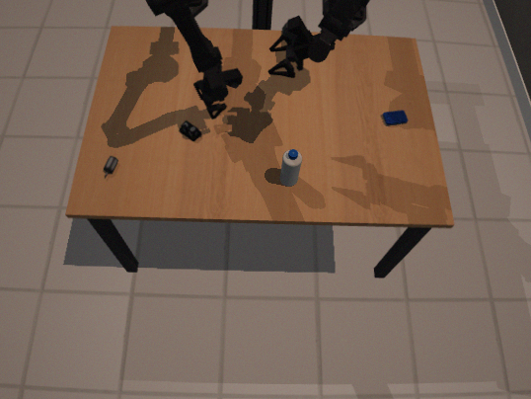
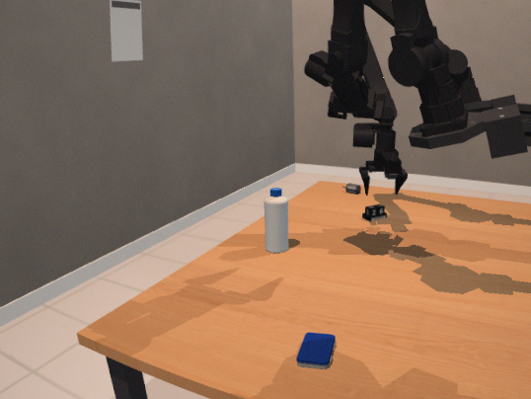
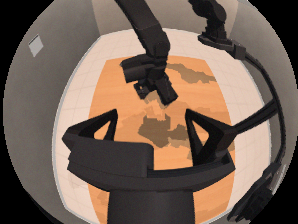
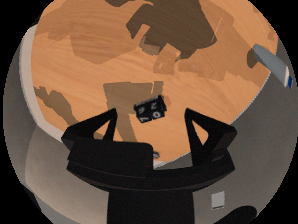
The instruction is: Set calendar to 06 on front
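My right hand is 9 cm above the black cube, 6 cm to the left of it and 5 cm short of it. Round my right hand: white bottle (30 cm to the left, 21 cm ahead, 3 cm below); blue pad (71 cm to the left, 10 cm below, 9 cm behind).
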